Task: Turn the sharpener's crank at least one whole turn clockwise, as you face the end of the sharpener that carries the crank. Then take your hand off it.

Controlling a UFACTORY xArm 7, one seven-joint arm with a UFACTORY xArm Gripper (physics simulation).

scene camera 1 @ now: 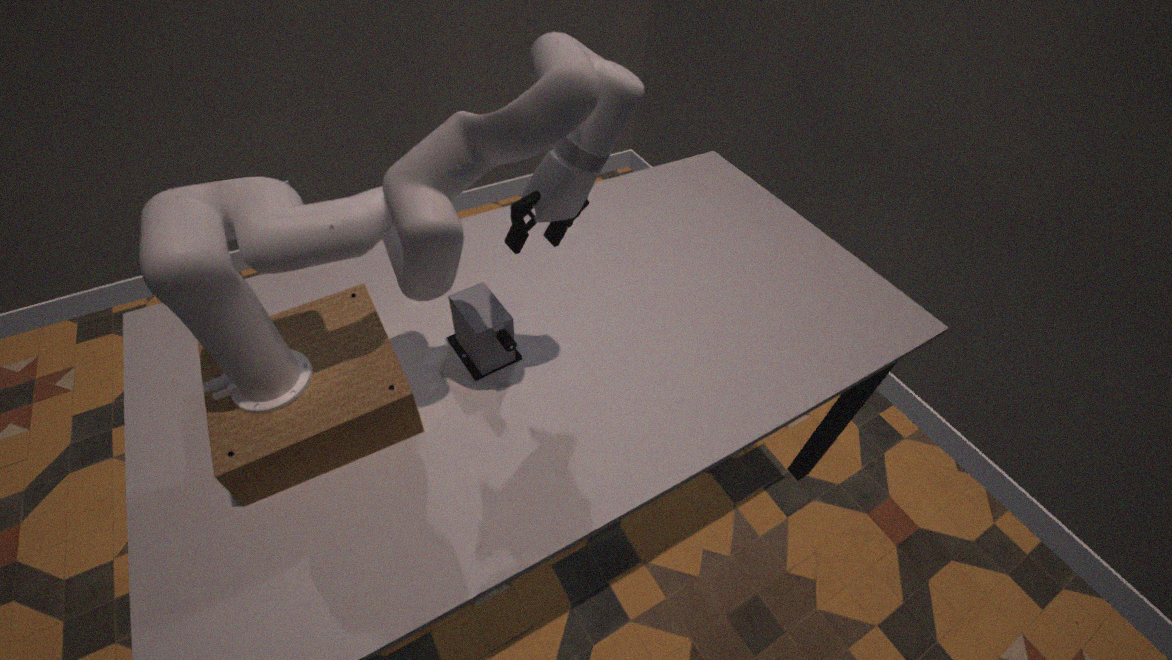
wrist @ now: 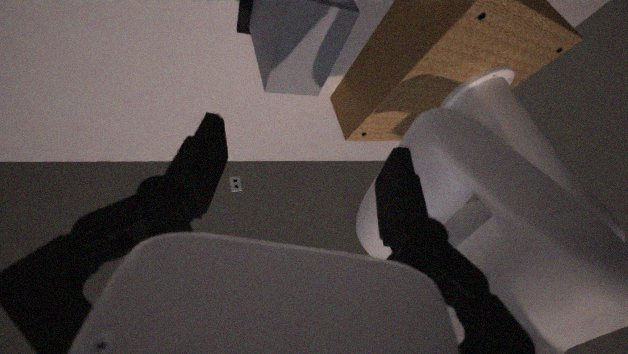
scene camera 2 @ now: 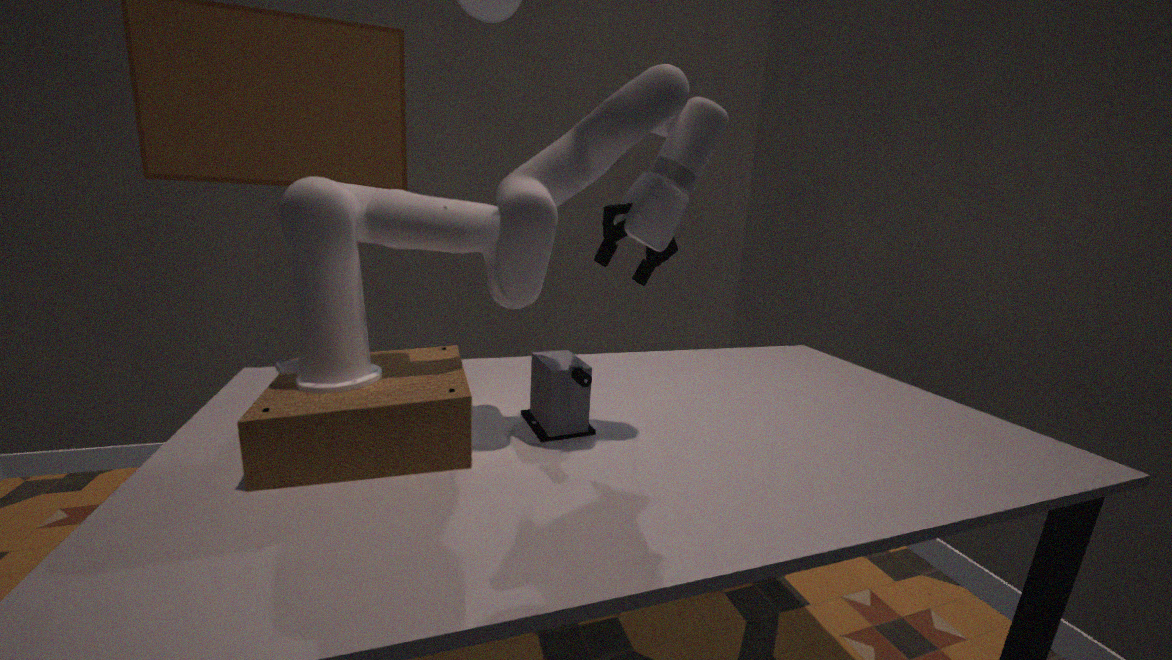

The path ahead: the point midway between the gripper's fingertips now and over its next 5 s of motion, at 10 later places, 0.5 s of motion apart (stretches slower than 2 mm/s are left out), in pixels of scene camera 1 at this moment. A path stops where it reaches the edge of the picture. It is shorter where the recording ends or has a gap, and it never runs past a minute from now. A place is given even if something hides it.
My gripper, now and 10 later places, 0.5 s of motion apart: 531, 244; 531, 244; 561, 279; 594, 316; 599, 331; 595, 323; 553, 352; 563, 332; 540, 345; 543, 339; 542, 340
